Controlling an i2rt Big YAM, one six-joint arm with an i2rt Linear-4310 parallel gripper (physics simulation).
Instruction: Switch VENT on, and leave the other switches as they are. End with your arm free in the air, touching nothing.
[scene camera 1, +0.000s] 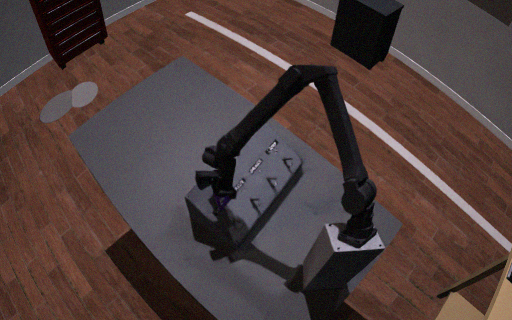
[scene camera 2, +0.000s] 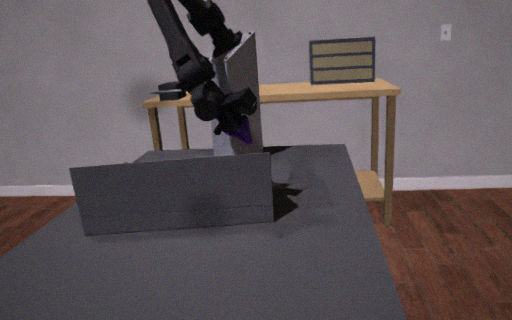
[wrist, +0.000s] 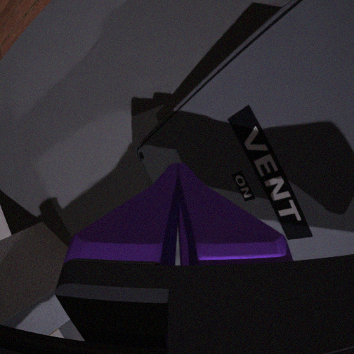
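Pixels of known places: gripper, between the fingertips: (scene camera 1: 220, 209) (scene camera 2: 250, 143); arm's base, origin of its link: (scene camera 1: 357, 236) (scene camera 2: 228, 45).
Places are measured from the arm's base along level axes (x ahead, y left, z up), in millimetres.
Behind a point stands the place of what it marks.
The grey switch box (scene camera 1: 200, 220) @(x 533, y 172, z -383 mm) (scene camera 2: 175, 195) @(x 631, y -64, z -351 mm) (wrist: 305, 75) has a sloping panel. The VENT label (wrist: 272, 175) and its small ON mark (wrist: 243, 185) show in the wrist view; the VENT lever is hidden behind the fingers there and lost in shadow in scene camera 1. The VALVE lever (scene camera 1: 256, 204) @(x 416, y -34, z -366 mm), BRAKE lever (scene camera 1: 272, 182) @(x 436, y -155, z -363 mm) and LAMP lever (scene camera 1: 288, 162) @(x 451, y -279, z -363 mm) all point to the panel's lower edge, the OFF side. My gripper (scene camera 1: 222, 202) @(x 466, y 115, z -269 mm) (scene camera 2: 248, 142) @(x 466, y 115, z -269 mm) (wrist: 177, 175) is shut and empty, purple tips together, over the VENT end of the panel. Whether it touches the lever cannot be told.
The box stands on a grey table (scene camera 1: 165, 105) @(x 1186, y -162, z -446 mm) (scene camera 2: 200, 270) @(x 818, y 34, z -446 mm). My arm's pedestal (scene camera 1: 320, 260) @(x 48, y 84, z -126 mm) (scene camera 2: 245, 95) stands beside the panel's lower side. A wooden bench (scene camera 2: 290, 92) stands behind, and a black cabinet (scene camera 1: 362, 35) stands on the floor.
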